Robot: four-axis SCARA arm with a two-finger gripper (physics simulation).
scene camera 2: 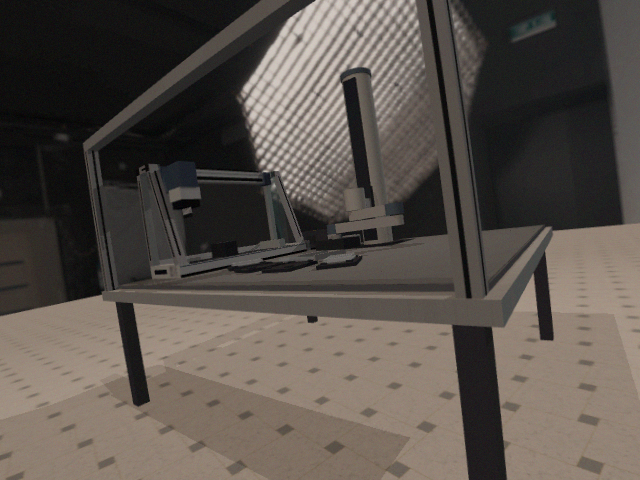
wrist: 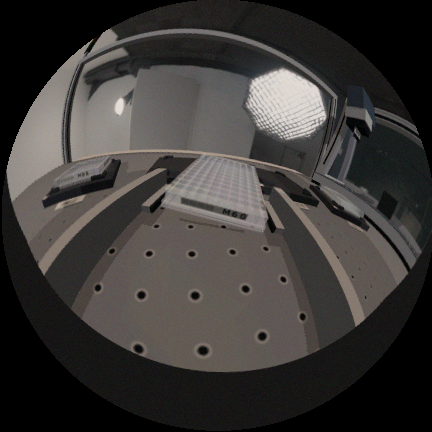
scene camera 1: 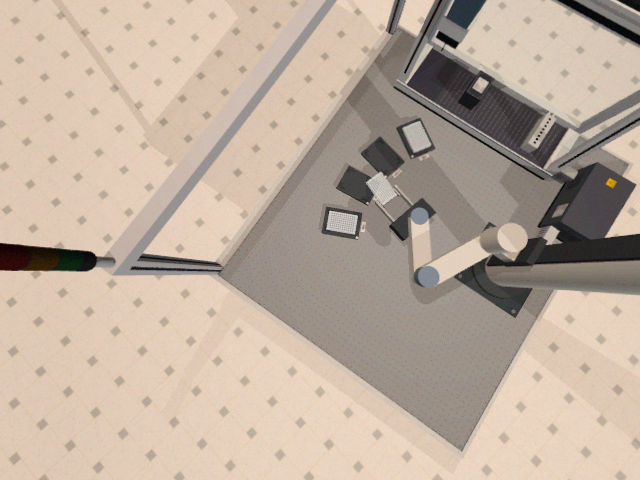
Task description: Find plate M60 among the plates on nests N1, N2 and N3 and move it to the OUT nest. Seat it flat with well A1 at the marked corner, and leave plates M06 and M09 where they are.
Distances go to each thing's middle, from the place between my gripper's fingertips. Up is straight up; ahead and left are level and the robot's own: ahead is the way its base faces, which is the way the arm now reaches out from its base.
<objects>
The dark OUT nest [scene camera 1: 379, 154] lies 140 mm to the right of my hand, 100 mm ahead of it and 10 mm below it. Round my hand: dark N2 nest [scene camera 1: 353, 183]: 110 mm ahead, 30 mm to the left, 10 mm below; N1 nest [wrist: 106, 179]: 220 mm to the left, 80 mm ahead, 10 mm below.
</objects>
